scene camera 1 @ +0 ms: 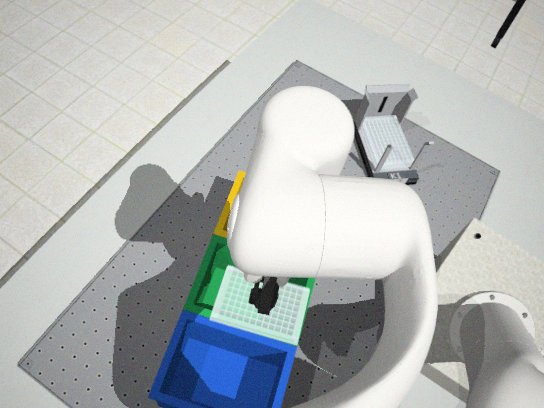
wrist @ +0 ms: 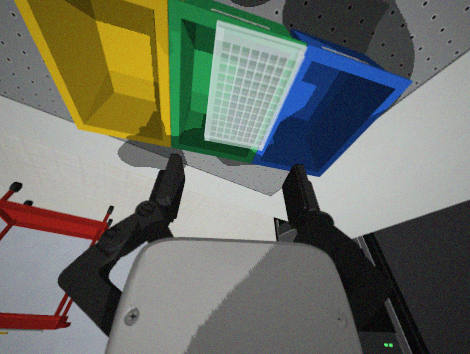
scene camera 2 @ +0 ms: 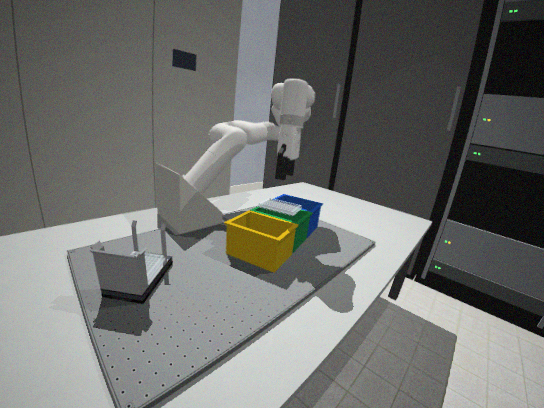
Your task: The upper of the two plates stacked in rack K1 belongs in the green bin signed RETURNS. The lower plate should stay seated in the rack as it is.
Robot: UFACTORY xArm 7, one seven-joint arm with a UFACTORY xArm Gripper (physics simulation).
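Places are measured from the arm's base along level axes (x ahead, y left, z up), in centimetres.
Pixels of known places: gripper, fingertip midpoint: (wrist: 236, 170) (scene camera 2: 284, 177); arm's base, origin of the base link: (scene camera 1: 490, 330) (scene camera 2: 190, 189).
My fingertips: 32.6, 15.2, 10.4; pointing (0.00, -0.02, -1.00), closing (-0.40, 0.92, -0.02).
Note:
Ahead of a thing's pixels: the offset from my fingertips to its middle, as dx, dy, dz. Level surfaces: height alone.
A clear gridded plate @(-0.8, +0.5, -10.3) (scene camera 1: 235, 295) (scene camera 2: 280, 206) (wrist: 247, 90) lies across the top of the green bin (scene camera 1: 202, 274) (scene camera 2: 301, 232) (wrist: 175, 100), at rim height, toward the blue bin's side. It covers part of the opening; whether it is tilted is hard to tell. The bin's sign is not readable. Another clear plate @(-3.1, -45.8, -17.8) (scene camera 1: 385, 140) (scene camera 2: 156, 261) lies in rack K1 @(-3.5, -45.3, -15.0) (scene camera 1: 375, 100) (scene camera 2: 120, 272), between its back wall and front posts. My gripper (scene camera 1: 264, 296) (scene camera 2: 284, 176) (wrist: 236, 170) is open and empty, well above the bins and apart from the plate.
The blue bin (scene camera 1: 169, 355) (scene camera 2: 314, 222) (wrist: 365, 70) and the yellow bin (scene camera 1: 237, 185) (scene camera 2: 255, 250) (wrist: 161, 60) stand against either side of the green bin. The arm hides part of the yellow and green bins in scene camera 1. All stand on a perforated board @(dz -21.0) (scene camera 1: 90, 345) (scene camera 2: 200, 320).

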